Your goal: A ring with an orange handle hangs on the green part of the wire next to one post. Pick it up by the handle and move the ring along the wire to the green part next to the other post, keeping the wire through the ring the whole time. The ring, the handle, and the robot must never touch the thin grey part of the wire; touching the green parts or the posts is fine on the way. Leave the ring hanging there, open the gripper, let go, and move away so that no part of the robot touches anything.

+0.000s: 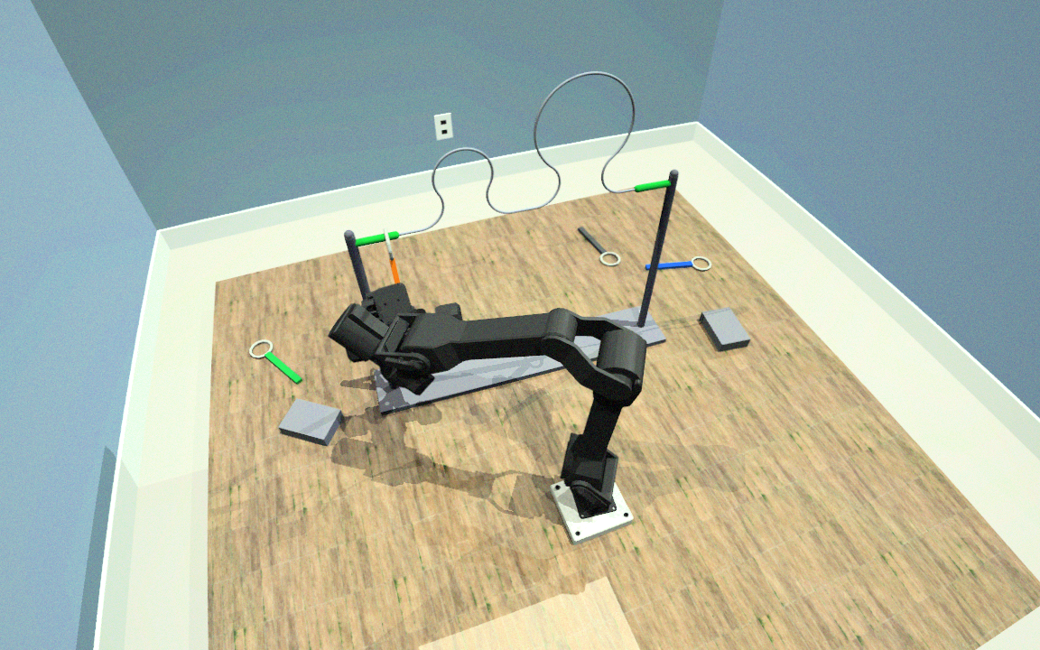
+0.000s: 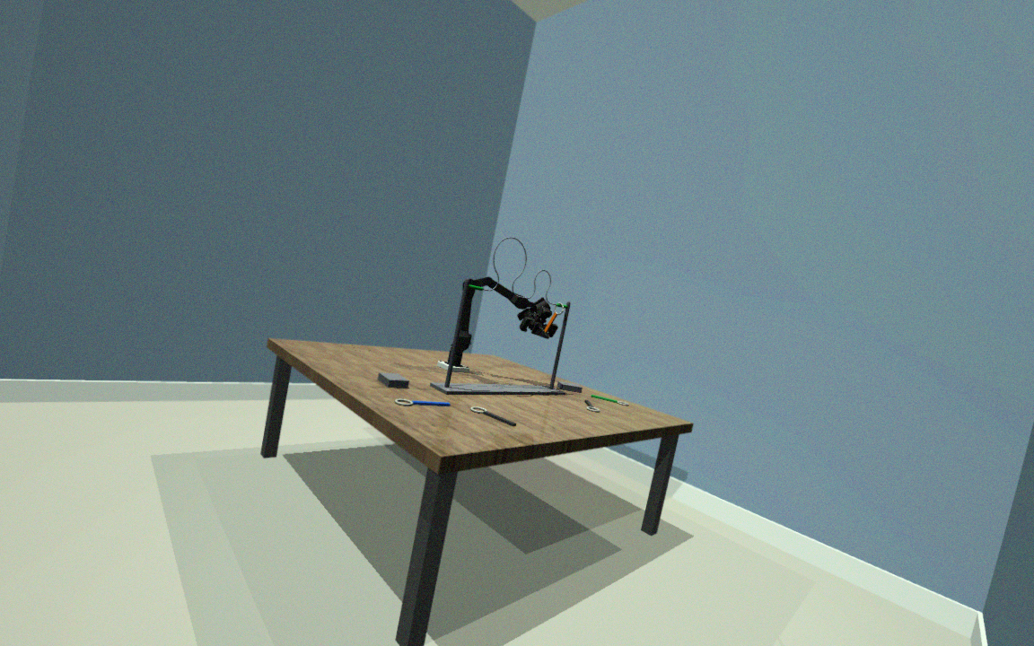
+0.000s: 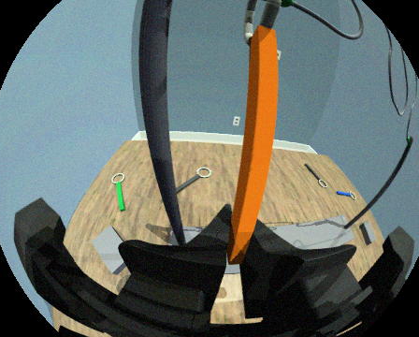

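The ring with orange handle is 1 cm ahead of my gripper tip and 9 cm above it.
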